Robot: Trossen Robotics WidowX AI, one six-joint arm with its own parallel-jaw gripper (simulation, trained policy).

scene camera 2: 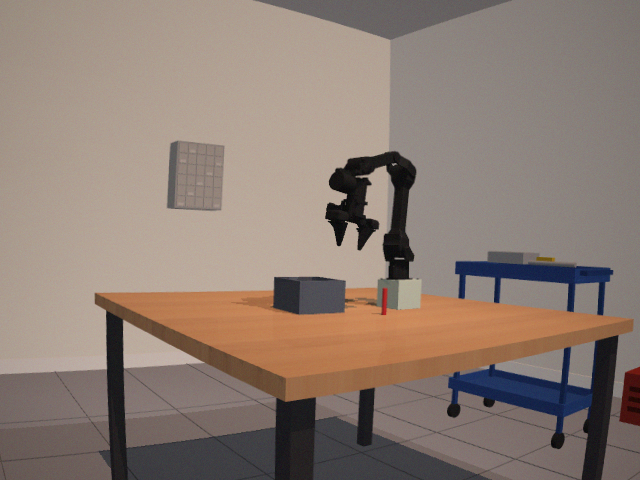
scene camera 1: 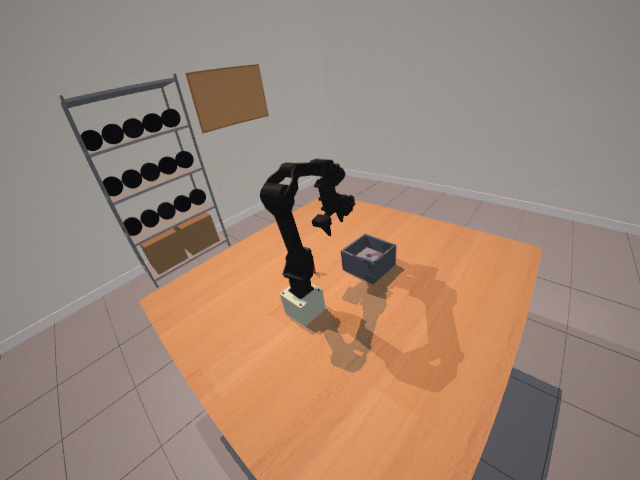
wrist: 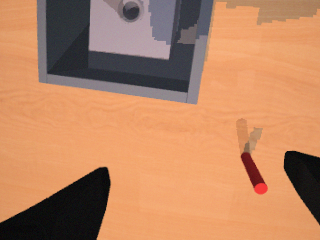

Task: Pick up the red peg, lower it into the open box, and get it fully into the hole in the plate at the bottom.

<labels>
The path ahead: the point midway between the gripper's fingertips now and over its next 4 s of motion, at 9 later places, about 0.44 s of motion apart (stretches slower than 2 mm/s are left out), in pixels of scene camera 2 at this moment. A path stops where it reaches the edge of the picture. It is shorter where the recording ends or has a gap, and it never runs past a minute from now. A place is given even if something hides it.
My gripper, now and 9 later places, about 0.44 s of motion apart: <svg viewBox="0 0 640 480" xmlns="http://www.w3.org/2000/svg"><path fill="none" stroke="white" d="M349 248L368 261L374 279L377 298L381 304L379 300L370 288L356 274L340 265L322 265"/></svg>
</labels>
